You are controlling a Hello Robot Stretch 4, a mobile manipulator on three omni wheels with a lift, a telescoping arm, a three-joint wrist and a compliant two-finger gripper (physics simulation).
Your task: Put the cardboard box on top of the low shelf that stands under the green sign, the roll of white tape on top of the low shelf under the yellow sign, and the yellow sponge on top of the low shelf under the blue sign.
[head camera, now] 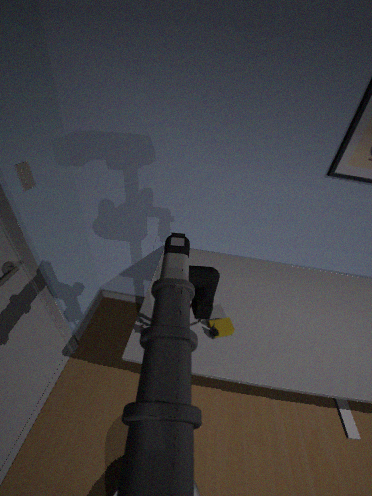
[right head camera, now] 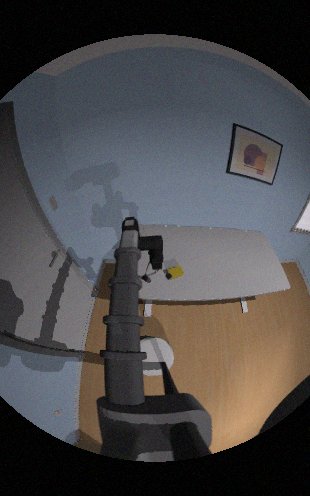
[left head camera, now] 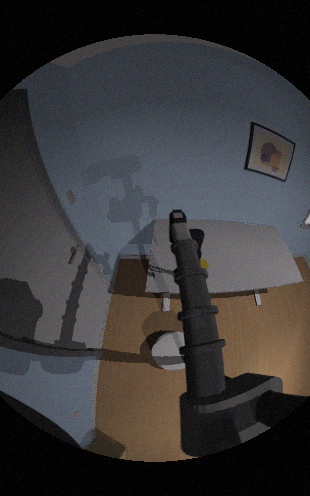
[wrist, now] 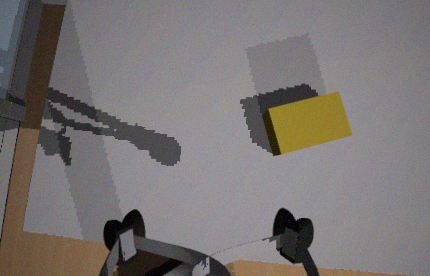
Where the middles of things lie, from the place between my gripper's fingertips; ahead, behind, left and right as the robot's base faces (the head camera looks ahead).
My hand is 11 cm short of the yellow sponge [wrist: 298, 125], 13 cm to the left of it and 12 cm above it. From my hand the other things lie so: framed picture [right head camera: 252, 154] (61 cm ahead, 91 cm to the right, 67 cm above).
